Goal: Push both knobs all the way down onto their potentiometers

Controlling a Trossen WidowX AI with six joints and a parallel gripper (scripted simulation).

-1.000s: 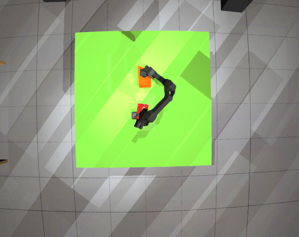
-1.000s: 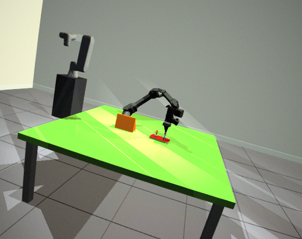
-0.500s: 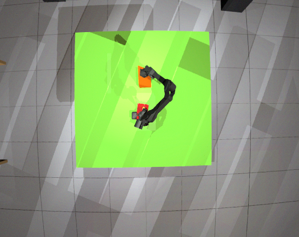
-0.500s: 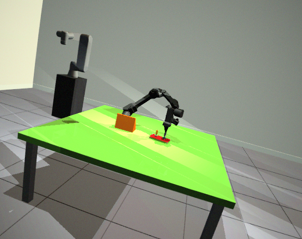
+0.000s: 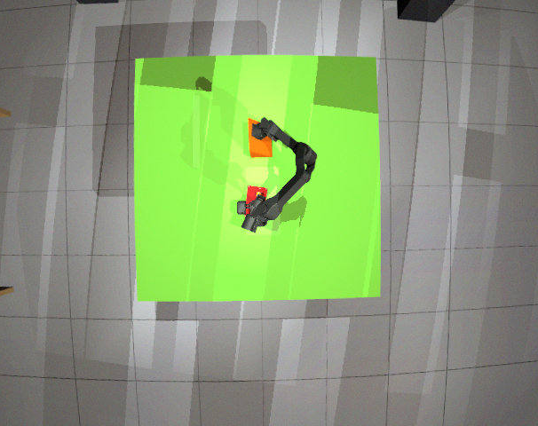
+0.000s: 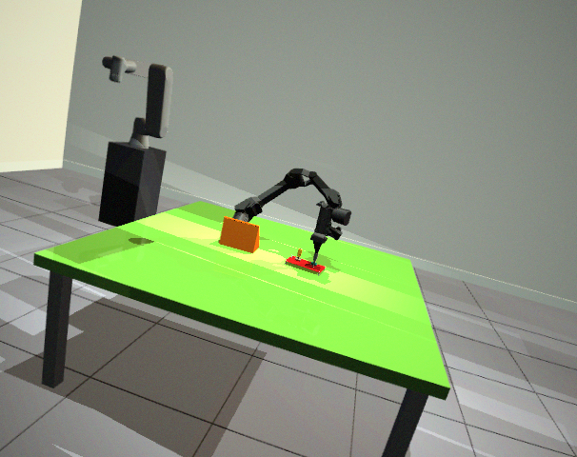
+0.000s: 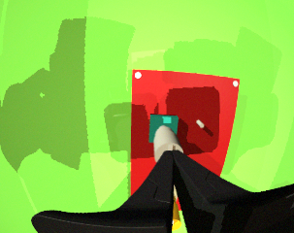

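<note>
My gripper tip is 1 cm above the grey knob. The rest, counted from my gripper tip: yellow-orange knob 7 cm behind, 1 cm below.
</note>
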